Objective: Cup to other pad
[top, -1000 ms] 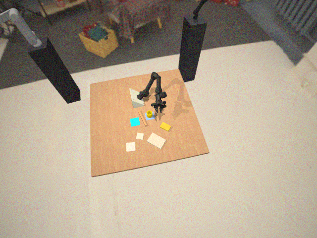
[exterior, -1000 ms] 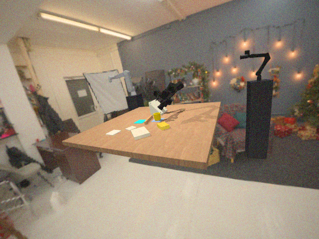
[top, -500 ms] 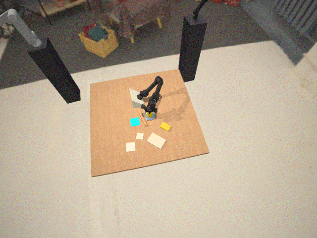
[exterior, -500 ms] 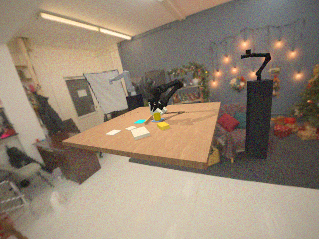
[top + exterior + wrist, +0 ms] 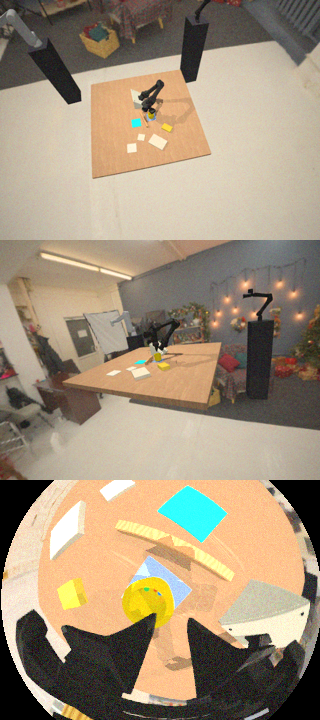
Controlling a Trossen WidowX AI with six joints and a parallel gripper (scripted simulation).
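My gripper tip is 60 mm above the yellow cup, 20 mm short of it and 10 mm to the right of it. Round my gripper tip: orange stick (90 mm below, 80 mm to the right, 40 mm ahead); yellow block (230 mm ahead, 150 mm to the left, 80 mm below); light blue pad (100 mm below, 30 mm ahead, 20 mm to the left).
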